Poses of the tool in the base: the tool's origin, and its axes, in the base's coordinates. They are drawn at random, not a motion.
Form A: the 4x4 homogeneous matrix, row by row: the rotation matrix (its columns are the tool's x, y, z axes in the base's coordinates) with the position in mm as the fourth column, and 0 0 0 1 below. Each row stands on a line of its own.
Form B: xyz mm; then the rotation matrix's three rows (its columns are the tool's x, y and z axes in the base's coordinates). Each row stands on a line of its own. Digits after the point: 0 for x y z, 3 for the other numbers.
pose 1, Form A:
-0.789, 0.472, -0.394, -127
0.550, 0.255, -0.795, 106
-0.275, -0.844, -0.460, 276
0, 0, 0, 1
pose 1, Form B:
-127, 106, 276
-0.789, 0.472, -0.394
0.550, 0.255, -0.795
-0.275, -0.844, -0.460

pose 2, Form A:
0.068, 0.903, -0.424, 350
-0.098, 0.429, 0.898, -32
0.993, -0.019, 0.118, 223
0, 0, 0, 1
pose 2, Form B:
350, -32, 223
0.068, 0.903, -0.424
-0.098, 0.429, 0.898
0.993, -0.019, 0.118

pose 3, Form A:
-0.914, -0.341, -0.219, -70
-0.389, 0.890, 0.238, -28
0.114, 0.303, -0.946, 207
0, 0, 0, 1
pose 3, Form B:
-70, -28, 207
-0.914, -0.341, -0.219
-0.389, 0.890, 0.238
0.114, 0.303, -0.946

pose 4, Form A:
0.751, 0.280, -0.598, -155
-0.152, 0.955, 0.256, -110
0.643, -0.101, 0.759, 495
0, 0, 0, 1
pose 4, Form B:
-155, -110, 495
0.751, 0.280, -0.598
-0.152, 0.955, 0.256
0.643, -0.101, 0.759

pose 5, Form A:
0.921, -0.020, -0.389, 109
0.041, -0.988, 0.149, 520
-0.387, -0.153, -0.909, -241
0, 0, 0, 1
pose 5, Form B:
109, 520, -241
0.921, -0.020, -0.389
0.041, -0.988, 0.149
-0.387, -0.153, -0.909

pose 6, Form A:
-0.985, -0.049, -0.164, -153
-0.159, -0.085, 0.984, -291
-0.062, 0.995, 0.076, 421
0, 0, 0, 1
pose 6, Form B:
-153, -291, 421
-0.985, -0.049, -0.164
-0.159, -0.085, 0.984
-0.062, 0.995, 0.076

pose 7, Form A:
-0.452, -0.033, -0.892, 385
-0.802, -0.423, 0.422, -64
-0.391, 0.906, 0.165, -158
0, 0, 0, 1
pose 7, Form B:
385, -64, -158
-0.452, -0.033, -0.892
-0.802, -0.423, 0.422
-0.391, 0.906, 0.165

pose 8, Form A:
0.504, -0.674, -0.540, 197
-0.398, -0.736, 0.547, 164
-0.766, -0.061, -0.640, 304
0, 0, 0, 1
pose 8, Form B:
197, 164, 304
0.504, -0.674, -0.540
-0.398, -0.736, 0.547
-0.766, -0.061, -0.640

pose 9, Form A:
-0.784, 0.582, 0.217, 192
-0.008, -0.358, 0.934, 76
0.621, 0.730, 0.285, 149
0, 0, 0, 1
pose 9, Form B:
192, 76, 149
-0.784, 0.582, 0.217
-0.008, -0.358, 0.934
0.621, 0.730, 0.285

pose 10, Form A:
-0.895, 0.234, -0.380, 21
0.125, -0.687, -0.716, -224
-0.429, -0.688, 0.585, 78
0, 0, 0, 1
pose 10, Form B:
21, -224, 78
-0.895, 0.234, -0.380
0.125, -0.687, -0.716
-0.429, -0.688, 0.585

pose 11, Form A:
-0.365, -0.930, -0.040, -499
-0.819, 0.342, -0.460, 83
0.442, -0.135, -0.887, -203
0, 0, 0, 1
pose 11, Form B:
-499, 83, -203
-0.365, -0.930, -0.040
-0.819, 0.342, -0.460
0.442, -0.135, -0.887

